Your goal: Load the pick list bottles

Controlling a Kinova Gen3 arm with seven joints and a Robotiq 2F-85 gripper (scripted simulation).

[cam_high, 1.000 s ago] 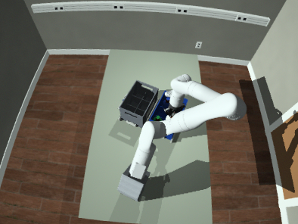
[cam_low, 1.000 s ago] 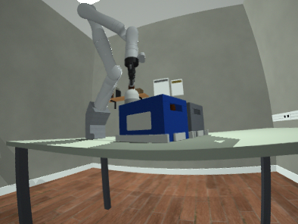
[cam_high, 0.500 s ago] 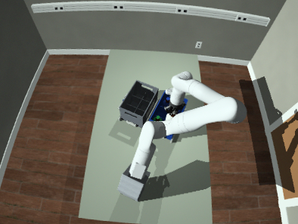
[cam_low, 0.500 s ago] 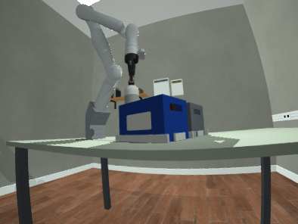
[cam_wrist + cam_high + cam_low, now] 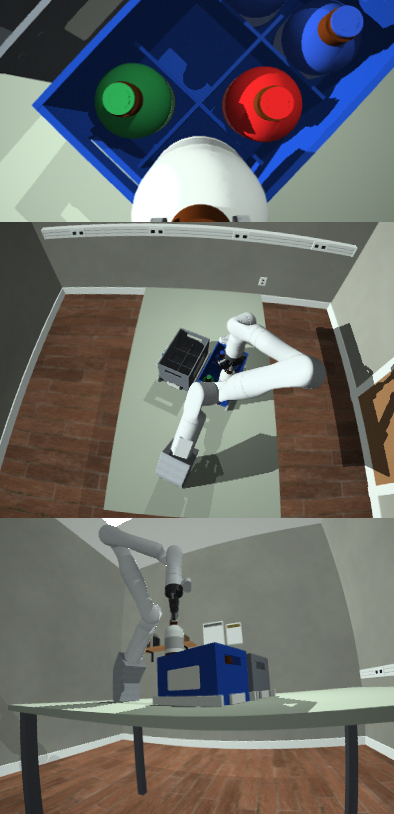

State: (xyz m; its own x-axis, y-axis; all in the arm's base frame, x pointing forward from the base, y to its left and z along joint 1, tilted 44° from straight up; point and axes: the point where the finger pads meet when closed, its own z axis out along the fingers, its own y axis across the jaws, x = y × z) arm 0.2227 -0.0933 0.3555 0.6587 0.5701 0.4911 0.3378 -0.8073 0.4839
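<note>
Right now the white bottle is 70 mm below my hand. Also, from my hand: green-capped bottle: 240 mm below, 90 mm to the left, 30 mm ahead; then red-capped bottle: 240 mm below, 80 mm ahead, 30 mm to the right; then blue crate: 240 mm below, 100 mm ahead, 10 mm to the left.
</note>
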